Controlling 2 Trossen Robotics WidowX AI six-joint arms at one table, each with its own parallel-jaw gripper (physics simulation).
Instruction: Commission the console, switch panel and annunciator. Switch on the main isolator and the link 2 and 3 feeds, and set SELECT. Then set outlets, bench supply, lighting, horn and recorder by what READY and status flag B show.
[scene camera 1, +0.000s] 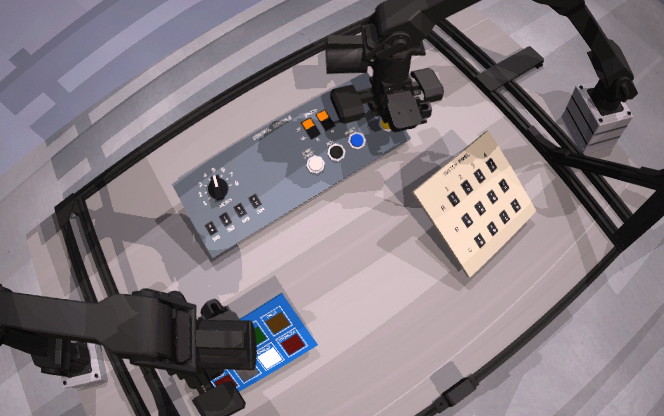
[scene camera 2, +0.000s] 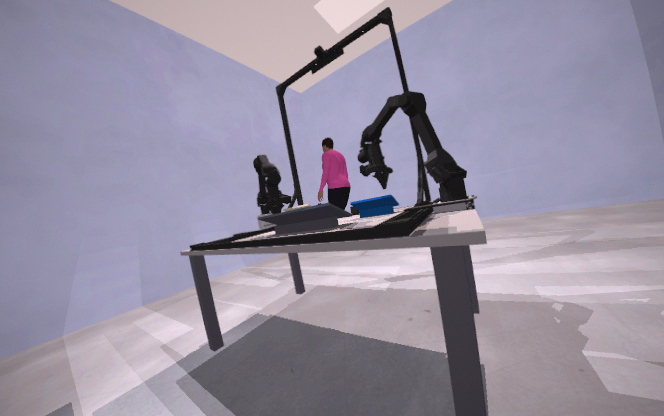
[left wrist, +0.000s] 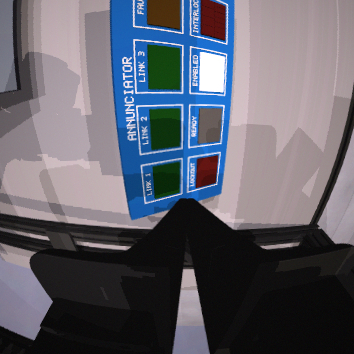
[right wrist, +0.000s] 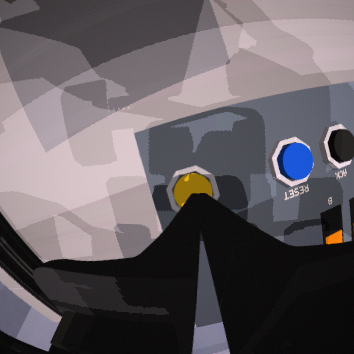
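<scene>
My right gripper is shut and empty, its tips over the yellow button of the grey console; contact is unclear. Both status flags show orange in their upper halves in scene camera 1. The dial points near 5. My left gripper is shut and empty above the blue annunciator. ENABLED is bright white; READY is grey. The beige switch panel has rockers too small to read.
Blue RESET and black ACK buttons and a white button sit along the console. Four small console switches lie below the dial. A black frame surrounds the table. A person in pink stands behind the table.
</scene>
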